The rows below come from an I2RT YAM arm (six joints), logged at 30 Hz.
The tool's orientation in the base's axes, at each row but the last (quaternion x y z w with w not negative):
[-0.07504, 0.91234, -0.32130, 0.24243]
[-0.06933, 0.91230, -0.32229, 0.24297]
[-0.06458, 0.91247, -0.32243, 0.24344]
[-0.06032, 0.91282, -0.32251, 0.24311]
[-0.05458, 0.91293, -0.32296, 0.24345]
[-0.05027, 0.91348, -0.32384, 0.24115]
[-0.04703, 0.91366, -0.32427, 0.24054]
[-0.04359, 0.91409, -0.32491, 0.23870]
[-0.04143, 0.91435, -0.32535, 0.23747]
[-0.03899, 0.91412, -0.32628, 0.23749]
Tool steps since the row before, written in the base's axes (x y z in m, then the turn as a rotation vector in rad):
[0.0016, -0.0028, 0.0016, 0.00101, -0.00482, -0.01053]
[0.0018, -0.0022, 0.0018, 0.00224, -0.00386, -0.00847]
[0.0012, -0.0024, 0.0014, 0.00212, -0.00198, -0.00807]
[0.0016, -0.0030, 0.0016, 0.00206, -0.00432, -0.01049]
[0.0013, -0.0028, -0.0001, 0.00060, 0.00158, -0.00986]
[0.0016, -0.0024, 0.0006, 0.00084, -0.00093, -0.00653]
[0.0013, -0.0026, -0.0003, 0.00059, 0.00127, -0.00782]
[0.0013, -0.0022, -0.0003, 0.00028, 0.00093, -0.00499]
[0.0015, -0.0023, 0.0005, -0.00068, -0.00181, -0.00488]
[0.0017, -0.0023, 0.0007, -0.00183, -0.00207, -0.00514]
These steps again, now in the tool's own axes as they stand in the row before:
[-0.0012, -0.0032, 0.0012, 0.00468, 0.00281, 0.01026]
[-0.0017, -0.0028, 0.0009, 0.00252, 0.00231, 0.00894]
[-0.0010, -0.0027, 0.0010, 0.00194, 0.00353, 0.00757]
[-0.0012, -0.0033, 0.0014, 0.00360, 0.00319, 0.01048]
[-0.0004, -0.0021, 0.0023, 0.00310, 0.00735, 0.00603]
[-0.0011, -0.0022, 0.0017, 0.00216, 0.00335, 0.00533]
[-0.0004, -0.0018, 0.0023, 0.00237, 0.00585, 0.00482]
[-0.0005, -0.0014, 0.0021, 0.00157, 0.00382, 0.00296]
[-0.0010, -0.0020, 0.0017, 0.00301, 0.00153, 0.00402]
[-0.0013, -0.0021, 0.0016, 0.00419, 0.00139, 0.00382]

